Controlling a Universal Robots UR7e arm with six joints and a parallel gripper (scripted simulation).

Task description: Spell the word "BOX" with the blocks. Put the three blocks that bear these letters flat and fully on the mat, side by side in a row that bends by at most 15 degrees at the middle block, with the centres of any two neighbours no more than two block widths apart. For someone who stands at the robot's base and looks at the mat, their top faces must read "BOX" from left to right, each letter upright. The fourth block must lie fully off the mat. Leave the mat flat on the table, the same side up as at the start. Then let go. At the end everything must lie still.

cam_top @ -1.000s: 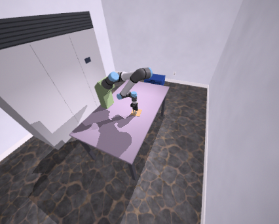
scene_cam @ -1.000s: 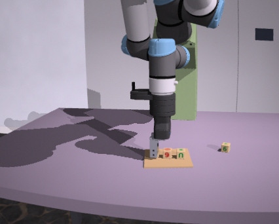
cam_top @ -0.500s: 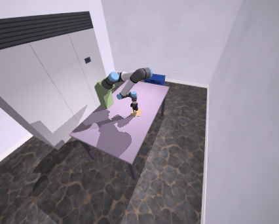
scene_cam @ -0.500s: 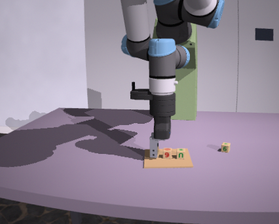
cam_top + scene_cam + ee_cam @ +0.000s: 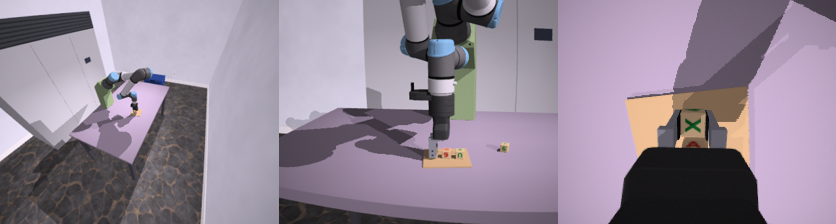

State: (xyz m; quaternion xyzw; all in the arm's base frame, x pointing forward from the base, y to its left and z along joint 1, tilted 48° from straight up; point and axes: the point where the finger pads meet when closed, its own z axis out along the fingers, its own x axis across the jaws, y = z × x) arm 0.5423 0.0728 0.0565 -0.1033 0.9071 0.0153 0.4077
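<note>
The mat lies 40 mm to the left of my hand, 20 mm below it and 10 mm behind it.
</note>
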